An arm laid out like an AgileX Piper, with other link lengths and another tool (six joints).
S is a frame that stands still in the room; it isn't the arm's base.
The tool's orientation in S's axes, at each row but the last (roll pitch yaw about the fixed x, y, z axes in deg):
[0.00 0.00 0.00]
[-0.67 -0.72 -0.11]
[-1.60 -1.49 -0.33]
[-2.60 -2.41 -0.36]
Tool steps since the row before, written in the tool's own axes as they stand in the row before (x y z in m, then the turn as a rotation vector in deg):
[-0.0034 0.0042 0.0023 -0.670 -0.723 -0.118]
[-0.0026 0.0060 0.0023 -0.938 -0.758 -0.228]
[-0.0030 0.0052 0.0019 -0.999 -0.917 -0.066]
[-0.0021 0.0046 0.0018 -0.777 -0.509 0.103]
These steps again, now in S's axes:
[-0.0034 0.0042 0.0023 -0.670 -0.723 -0.118]
[-0.0026 0.0060 0.0022 -0.937 -0.759 -0.231]
[-0.0030 0.0053 0.0017 -1.003 -0.913 -0.066]
[-0.0021 0.0047 0.0015 -0.785 -0.499 0.093]

